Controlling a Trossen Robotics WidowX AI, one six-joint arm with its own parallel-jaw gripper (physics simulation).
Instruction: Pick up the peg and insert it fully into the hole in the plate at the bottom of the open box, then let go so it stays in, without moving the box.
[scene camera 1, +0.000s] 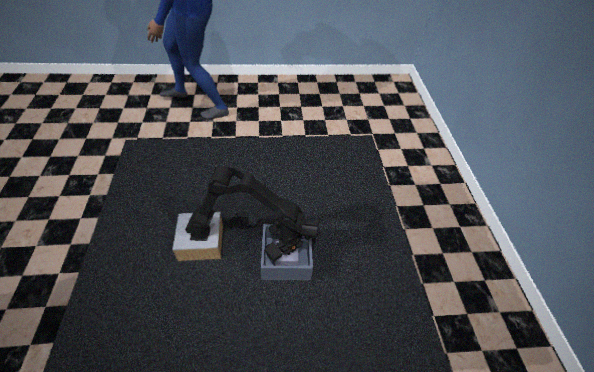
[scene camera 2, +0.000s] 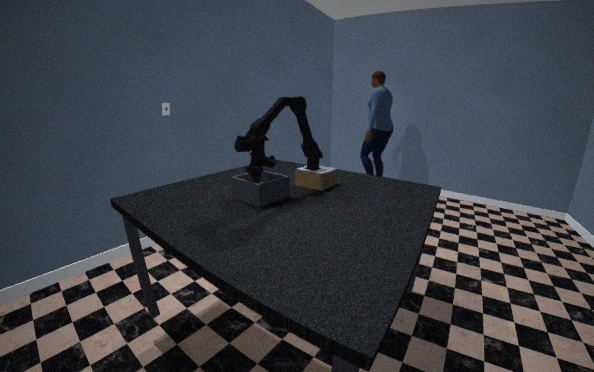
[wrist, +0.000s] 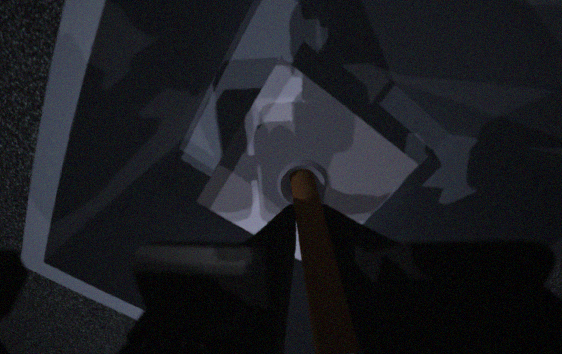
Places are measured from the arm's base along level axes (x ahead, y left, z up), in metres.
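Pixels of known places: gripper, fingertip midpoint: (scene camera 1: 289, 253) (wrist: 306, 212); arm's base at its link origin: (scene camera 1: 200, 233) (scene camera 2: 312, 168).
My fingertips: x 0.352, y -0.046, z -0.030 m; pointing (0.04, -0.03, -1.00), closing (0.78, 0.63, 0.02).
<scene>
For each thing: its middle in the pictures, then the offset to it from my fingertips. Level surfaces: height alone.
- orange-brown peg at the middle of its body: (wrist: 314, 237) (scene camera 1: 289, 249) 0.001 m back, 0.002 m left, 0.026 m up
- open grey box at the middle of its body: (wrist: 301, 178) (scene camera 1: 286, 251) (scene camera 2: 260, 186) 0.013 m back, 0.011 m left, 0.011 m down
- pale square plate at the middle of its body: (wrist: 299, 171) (scene camera 1: 286, 253) 0.012 m back, 0.011 m left, 0.025 m down
- dark table at its surface level: 0.060 m down
The orange-brown peg (wrist: 325, 270) (scene camera 1: 293, 247) is long and round. My gripper (wrist: 306, 211) (scene camera 1: 289, 249) (scene camera 2: 256, 179) is shut on the peg, low inside the open grey box (scene camera 1: 286, 273) (scene camera 2: 273, 193) (wrist: 56, 125). The pale square plate (wrist: 377, 170) (scene camera 1: 291, 258) lies at the bottom of the box, turned relative to the box walls in the wrist view. In the wrist view, the peg's far end overlaps the round, rimmed hole (wrist: 284, 186); whether it is inside or above the hole, and how deep, I cannot tell. Dark fingers hide part of the plate's near edge.
Grey walls of the box surround the gripper. The arm's base stands on a white-topped, wood-coloured block (scene camera 1: 197, 255) (scene camera 2: 316, 180) beside the box. Both stand on the dark table (scene camera 1: 225, 320) (scene camera 2: 310, 250). A person in blue (scene camera 1: 189, 45) (scene camera 2: 381, 112) is beyond the table.
</scene>
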